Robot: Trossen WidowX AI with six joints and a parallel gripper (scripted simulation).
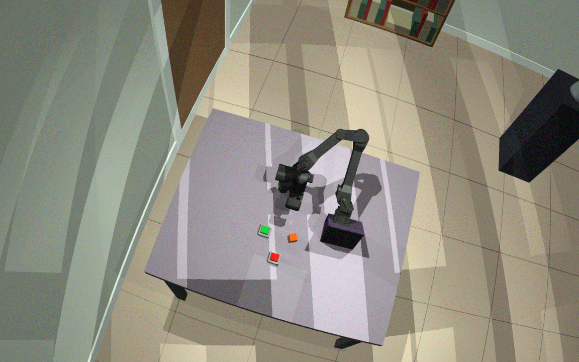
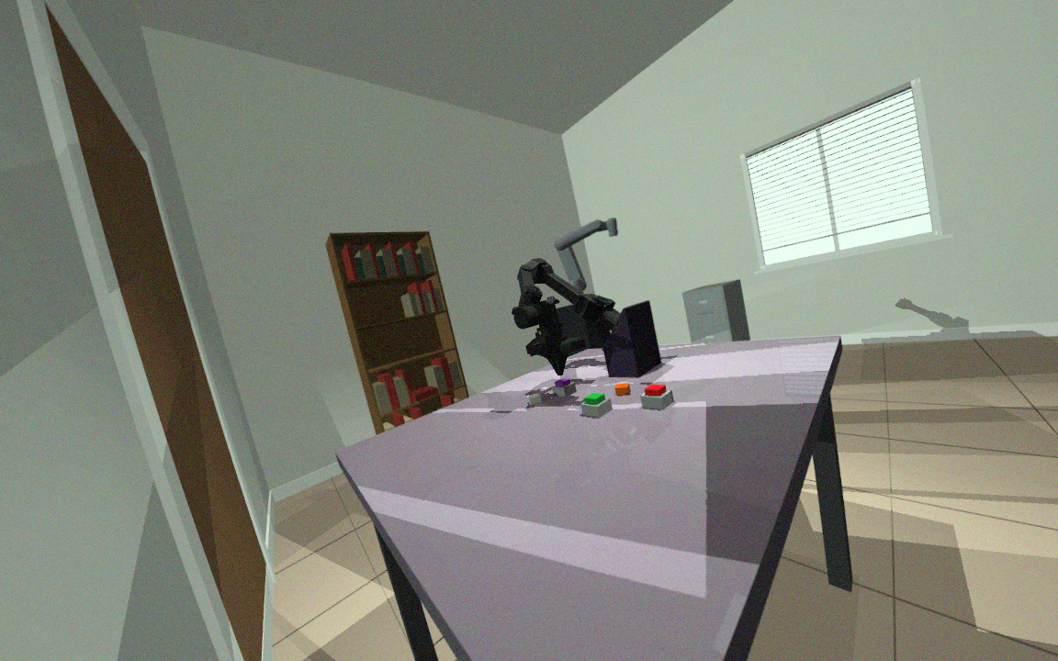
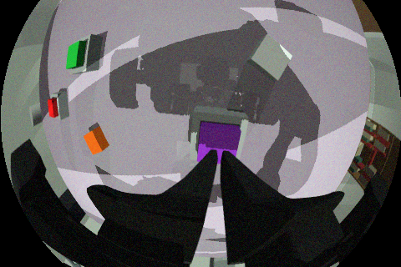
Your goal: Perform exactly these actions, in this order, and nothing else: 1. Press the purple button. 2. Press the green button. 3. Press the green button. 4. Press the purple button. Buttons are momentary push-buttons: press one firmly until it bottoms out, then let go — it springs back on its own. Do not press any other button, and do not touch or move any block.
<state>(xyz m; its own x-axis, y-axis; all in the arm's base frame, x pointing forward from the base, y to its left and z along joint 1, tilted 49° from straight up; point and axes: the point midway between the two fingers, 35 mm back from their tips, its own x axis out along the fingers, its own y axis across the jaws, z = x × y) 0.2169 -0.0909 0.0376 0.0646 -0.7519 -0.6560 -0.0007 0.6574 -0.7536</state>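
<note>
The purple button is 20 mm below my gripper tip. The rest, counted from my gripper tip: white block: 80 mm ahead, 40 mm to the right, 50 mm below; then green button: 80 mm ahead, 180 mm to the left, 20 mm below; then orange block: 40 mm behind, 170 mm to the left, 50 mm below.
</note>
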